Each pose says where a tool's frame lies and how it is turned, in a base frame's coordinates. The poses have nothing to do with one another.
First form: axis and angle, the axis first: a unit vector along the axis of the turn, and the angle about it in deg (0 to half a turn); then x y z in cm.
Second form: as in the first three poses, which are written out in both.
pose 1, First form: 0.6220, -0.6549, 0.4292, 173.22, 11.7, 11.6, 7.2
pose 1, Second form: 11.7, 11.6, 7.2, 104.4, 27.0, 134.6
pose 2, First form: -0.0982, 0.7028, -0.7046, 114.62, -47.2, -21.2, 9.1
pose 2, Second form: -47.2, -21.2, 9.1, -126.6, 47.5, 64.9
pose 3, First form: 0.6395, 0.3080, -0.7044, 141.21, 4.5, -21.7, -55.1
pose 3, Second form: 4.5, -21.7, -55.1, -93.7, -37.5, 82.5
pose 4, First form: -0.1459, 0.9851, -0.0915, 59.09, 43.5, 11.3, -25.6
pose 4, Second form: 43.5, 11.3, -25.6, -0.9, 58.4, -8.9
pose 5, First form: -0.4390, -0.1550, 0.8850, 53.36, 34.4, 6.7, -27.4
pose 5, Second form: 34.4, 6.7, -27.4, 45.3, -16.3, -18.0
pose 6, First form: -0.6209, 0.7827, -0.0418, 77.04, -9.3, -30.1, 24.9
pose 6, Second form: -9.3, -30.1, 24.9, 32.7, 51.5, -68.7
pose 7, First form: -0.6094, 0.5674, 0.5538, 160.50, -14.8, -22.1, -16.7
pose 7, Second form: -14.8, -22.1, -16.7, 104.5, -27.8, -113.1
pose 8, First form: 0.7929, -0.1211, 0.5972, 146.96, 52.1, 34.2, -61.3
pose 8, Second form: 52.1, 34.2, -61.3, 57.7, 53.6, 107.9
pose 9, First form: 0.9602, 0.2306, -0.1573, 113.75, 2.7, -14.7, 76.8
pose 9, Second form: 2.7, -14.7, 76.8, -27.0, 0.0, 111.6
